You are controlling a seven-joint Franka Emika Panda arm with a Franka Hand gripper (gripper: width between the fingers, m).
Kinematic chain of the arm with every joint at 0, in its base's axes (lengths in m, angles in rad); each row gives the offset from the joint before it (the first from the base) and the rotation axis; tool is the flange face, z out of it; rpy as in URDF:
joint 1: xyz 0 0 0.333 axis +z
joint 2: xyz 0 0 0 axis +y
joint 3: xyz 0 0 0.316 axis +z
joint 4: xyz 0.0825 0 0 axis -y
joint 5: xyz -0.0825 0 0.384 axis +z
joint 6: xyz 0 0 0 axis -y
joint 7: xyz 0.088 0 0 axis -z
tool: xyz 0 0 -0.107 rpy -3.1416 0 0
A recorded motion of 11 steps. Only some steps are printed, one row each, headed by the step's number.
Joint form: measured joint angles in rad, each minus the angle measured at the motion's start. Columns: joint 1, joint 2, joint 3, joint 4, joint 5, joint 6, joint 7.
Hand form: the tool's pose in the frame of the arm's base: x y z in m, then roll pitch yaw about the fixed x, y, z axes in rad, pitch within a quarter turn. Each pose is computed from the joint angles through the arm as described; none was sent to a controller.
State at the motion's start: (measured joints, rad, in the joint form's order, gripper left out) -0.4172 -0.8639 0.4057 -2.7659 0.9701 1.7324 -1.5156
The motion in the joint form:
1: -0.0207 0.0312 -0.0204 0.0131 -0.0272 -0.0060 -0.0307
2: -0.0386 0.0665 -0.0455 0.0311 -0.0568 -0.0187 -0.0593
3: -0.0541 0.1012 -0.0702 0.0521 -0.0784 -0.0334 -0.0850
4: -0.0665 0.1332 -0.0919 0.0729 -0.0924 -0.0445 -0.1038
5: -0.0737 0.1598 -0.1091 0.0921 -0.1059 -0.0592 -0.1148
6: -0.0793 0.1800 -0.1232 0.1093 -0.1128 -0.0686 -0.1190
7: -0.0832 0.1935 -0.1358 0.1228 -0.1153 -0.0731 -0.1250
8: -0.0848 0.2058 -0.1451 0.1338 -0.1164 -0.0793 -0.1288
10: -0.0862 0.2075 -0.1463 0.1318 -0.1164 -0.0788 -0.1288
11: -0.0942 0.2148 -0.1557 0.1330 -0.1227 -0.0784 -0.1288
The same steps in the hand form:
1: 0.3081 0.0538 0.4299 -2.8298 -0.5828 0.9945
2: 0.3130 0.0407 0.4299 -2.8187 -0.5854 0.9987
3: 0.3180 0.0287 0.4312 -2.8055 -0.5953 0.9999
4: 0.3231 0.0182 0.4330 -2.7932 -0.6079 0.9953
5: 0.3270 0.0107 0.4346 -2.7772 -0.6153 0.9919
6: 0.3306 0.0045 0.4372 -2.7664 -0.6236 0.9835
7: 0.3336 -0.0009 0.4402 -2.7647 -0.6345 0.9791
8: 0.3360 -0.0043 0.4421 -2.7582 -0.6432 0.9750
10: 0.3357 -0.0053 0.4408 -2.7542 -0.6431 0.9696
11: 0.3359 -0.0118 0.4397 -2.7479 -0.6428 0.9529

